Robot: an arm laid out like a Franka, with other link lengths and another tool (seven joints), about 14 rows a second.
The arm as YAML. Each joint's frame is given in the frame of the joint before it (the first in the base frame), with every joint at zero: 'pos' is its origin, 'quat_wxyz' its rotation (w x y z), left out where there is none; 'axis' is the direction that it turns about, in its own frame. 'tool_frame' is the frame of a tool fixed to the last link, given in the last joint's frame.
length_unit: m
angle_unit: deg
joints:
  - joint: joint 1
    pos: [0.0, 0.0, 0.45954]
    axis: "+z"
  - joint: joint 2
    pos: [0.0, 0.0, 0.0]
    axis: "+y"
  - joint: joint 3
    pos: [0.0, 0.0, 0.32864]
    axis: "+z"
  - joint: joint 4
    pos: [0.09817, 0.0, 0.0]
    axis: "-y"
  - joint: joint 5
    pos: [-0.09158, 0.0, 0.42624]
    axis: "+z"
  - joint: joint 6
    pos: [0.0, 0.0, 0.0]
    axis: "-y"
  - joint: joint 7
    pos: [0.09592, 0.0, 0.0]
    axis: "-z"
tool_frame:
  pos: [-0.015, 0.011, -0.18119]
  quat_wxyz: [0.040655, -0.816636, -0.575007, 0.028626]
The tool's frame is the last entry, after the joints.
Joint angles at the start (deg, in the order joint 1, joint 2, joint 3, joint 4, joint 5, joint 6, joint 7): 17.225 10.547 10.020 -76.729 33.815 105.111 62.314
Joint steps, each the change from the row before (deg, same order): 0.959 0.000 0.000 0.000 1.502 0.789 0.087; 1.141 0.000 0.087 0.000 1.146 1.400 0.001; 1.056 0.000 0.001 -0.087 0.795 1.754 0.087; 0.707 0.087 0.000 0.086 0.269 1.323 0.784; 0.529 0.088 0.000 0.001 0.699 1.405 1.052; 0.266 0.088 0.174 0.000 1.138 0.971 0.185
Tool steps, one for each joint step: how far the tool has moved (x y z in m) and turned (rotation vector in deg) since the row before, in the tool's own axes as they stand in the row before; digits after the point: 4 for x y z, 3 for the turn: 0.0012 -0.0132 0.0058 1.653 0.427 -0.285; 0.0020 -0.0146 0.0069 1.346 0.784 -0.660; 0.0029 -0.0113 0.0059 0.896 1.114 -0.495; 0.0029 -0.0068 0.0035 0.366 0.967 0.284; 0.0034 -0.0055 0.0025 0.698 1.181 0.878; 0.0021 -0.0057 0.0023 1.150 0.783 0.310
